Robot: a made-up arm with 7 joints.
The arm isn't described. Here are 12 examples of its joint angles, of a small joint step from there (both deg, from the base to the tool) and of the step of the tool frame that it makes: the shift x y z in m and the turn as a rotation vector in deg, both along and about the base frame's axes.
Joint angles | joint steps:
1: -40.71 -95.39 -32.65 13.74 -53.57 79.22 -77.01 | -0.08 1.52 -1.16 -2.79 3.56 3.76 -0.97
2: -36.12 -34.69 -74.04 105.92 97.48 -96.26 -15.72 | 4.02 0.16 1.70 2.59 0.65 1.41 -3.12
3: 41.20 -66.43 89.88 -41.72 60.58 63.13 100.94 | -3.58 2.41 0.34 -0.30 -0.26 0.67 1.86
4: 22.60 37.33 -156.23 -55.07 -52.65 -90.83 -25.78 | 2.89 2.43 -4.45 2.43 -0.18 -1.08 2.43
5: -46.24 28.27 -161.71 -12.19 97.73 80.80 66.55 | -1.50 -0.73 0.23 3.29 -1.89 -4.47 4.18
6: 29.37 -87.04 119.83 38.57 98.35 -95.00 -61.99 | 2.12 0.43 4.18 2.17 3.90 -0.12 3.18
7: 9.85 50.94 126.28 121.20 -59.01 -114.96 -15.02 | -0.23 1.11 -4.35 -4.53 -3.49 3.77 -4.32
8: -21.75 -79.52 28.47 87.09 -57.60 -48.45 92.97 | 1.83 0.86 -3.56 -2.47 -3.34 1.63 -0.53
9: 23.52 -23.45 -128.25 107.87 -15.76 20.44 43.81 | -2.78 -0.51 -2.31 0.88 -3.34 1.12 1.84
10: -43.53 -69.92 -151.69 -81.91 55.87 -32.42 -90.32 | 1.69 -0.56 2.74 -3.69 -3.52 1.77 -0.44
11: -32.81 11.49 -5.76 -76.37 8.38 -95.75 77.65 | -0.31 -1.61 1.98 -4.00 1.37 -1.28 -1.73
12: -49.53 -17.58 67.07 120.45 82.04 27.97 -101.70 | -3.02 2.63 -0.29 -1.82 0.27 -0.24 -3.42
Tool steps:
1: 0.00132 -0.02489 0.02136 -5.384 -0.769 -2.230
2: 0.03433 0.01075 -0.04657 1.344 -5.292 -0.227
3: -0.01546 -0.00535 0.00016 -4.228 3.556 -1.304
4: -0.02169 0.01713 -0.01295 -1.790 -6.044 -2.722
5: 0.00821 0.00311 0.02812 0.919 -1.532 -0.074
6: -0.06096 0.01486 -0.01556 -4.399 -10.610 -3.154
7: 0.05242 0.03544 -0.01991 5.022 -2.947 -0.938
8: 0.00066 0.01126 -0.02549 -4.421 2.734 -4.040
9: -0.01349 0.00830 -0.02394 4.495 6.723 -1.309
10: -0.02743 0.00303 -0.02415 -1.337 -3.305 4.615
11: -0.01146 0.00851 -0.01143 -1.675 -3.250 0.056
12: -0.02186 0.00266 -0.04260 -0.646 1.802 -3.262
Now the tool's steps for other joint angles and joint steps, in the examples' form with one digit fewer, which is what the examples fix.
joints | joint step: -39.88 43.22 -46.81 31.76 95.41 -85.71 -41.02 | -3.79 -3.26 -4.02 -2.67 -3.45 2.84 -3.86
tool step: -0.0207 -0.0050 -0.0008 -3.86 -2.00 -3.59
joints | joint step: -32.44 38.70 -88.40 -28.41 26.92 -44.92 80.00 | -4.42 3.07 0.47 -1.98 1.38 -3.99 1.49
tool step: -0.0198 -0.0037 0.0045 -5.84 6.89 1.87
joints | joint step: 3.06 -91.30 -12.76 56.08 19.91 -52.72 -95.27 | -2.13 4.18 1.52 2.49 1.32 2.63 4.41
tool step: 0.0088 0.0109 0.0116 1.68 4.02 5.29
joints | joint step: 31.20 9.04 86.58 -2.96 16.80 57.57 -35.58 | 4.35 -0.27 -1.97 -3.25 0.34 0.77 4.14
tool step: 0.0285 0.0035 -0.0502 3.39 -0.73 -0.88
